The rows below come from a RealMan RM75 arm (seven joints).
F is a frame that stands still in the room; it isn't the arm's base.
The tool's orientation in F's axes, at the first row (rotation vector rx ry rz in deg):
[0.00, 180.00, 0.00]
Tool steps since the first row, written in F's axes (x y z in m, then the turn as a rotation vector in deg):
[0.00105, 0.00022, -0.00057, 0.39, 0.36, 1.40]
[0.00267, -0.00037, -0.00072, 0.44, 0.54, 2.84]
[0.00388, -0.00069, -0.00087, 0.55, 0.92, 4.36]
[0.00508, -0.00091, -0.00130, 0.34, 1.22, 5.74]
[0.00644, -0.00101, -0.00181, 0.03, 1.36, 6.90]
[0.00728, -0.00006, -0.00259, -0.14, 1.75, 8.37]
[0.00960, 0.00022, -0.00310, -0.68, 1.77, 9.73]
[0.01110, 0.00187, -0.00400, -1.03, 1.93, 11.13]
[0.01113, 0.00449, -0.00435, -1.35, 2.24, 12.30]
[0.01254, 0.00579, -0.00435, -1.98, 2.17, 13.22]
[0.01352, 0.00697, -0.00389, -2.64, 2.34, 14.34]
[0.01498, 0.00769, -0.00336, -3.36, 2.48, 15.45]
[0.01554, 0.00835, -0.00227, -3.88, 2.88, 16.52]
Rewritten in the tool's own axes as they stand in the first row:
[-0.00105, 0.00022, 0.00057, -0.39, 0.36, -1.40]
[-0.00267, -0.00037, 0.00072, -0.44, 0.54, -2.84]
[-0.00388, -0.00069, 0.00087, -0.55, 0.92, -4.36]
[-0.00508, -0.00091, 0.00130, -0.34, 1.22, -5.74]
[-0.00644, -0.00101, 0.00181, -0.03, 1.36, -6.90]
[-0.00728, -0.00006, 0.00259, 0.14, 1.75, -8.37]
[-0.00960, 0.00022, 0.00310, 0.68, 1.77, -9.73]
[-0.01110, 0.00187, 0.00400, 1.03, 1.93, -11.13]
[-0.01113, 0.00449, 0.00435, 1.35, 2.24, -12.30]
[-0.01254, 0.00579, 0.00435, 1.98, 2.17, -13.22]
[-0.01352, 0.00697, 0.00389, 2.64, 2.34, -14.34]
[-0.01498, 0.00769, 0.00336, 3.36, 2.48, -15.45]
[-0.01554, 0.00835, 0.00227, 3.88, 2.88, -16.52]

